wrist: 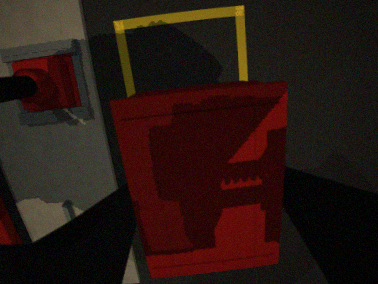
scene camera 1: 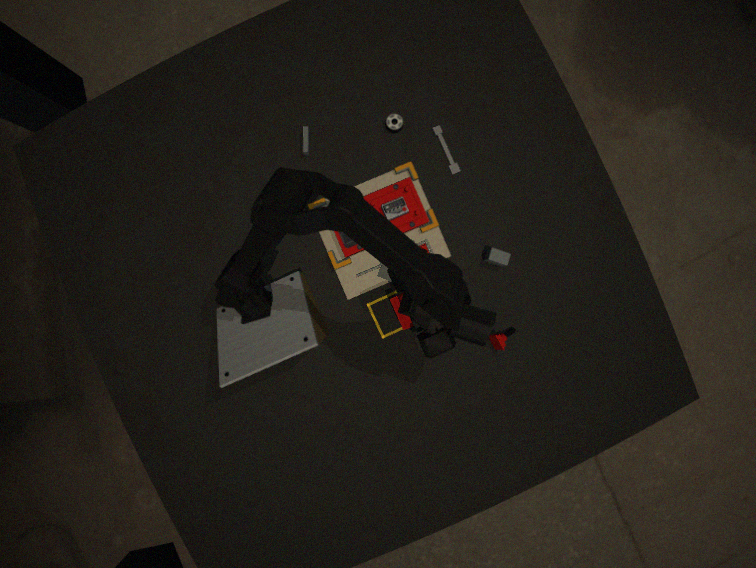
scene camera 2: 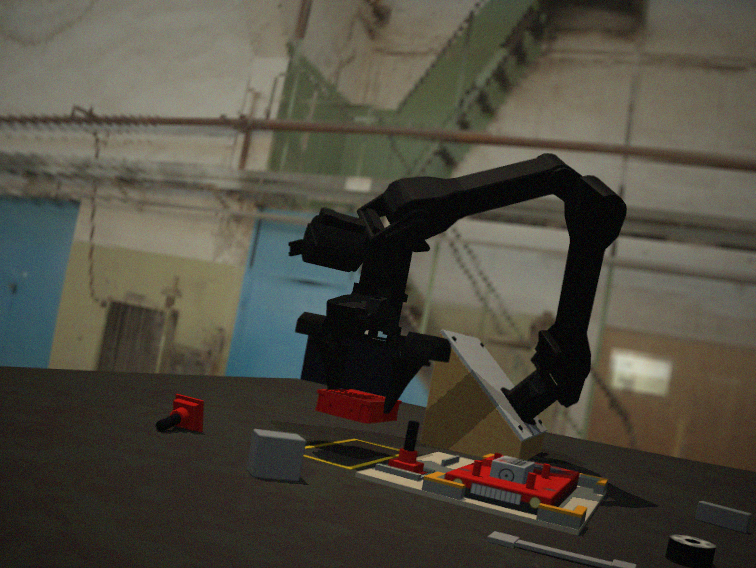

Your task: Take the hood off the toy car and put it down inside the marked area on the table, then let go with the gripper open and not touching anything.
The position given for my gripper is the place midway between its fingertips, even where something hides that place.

My gripper (scene camera 2: 358, 406) holds a red hood (scene camera 2: 355, 405).
The red hood is seen too in the wrist view (wrist: 204, 164). My gripper is seen too in the wrist view (wrist: 205, 182) and in scene camera 1 (scene camera 1: 417, 304).
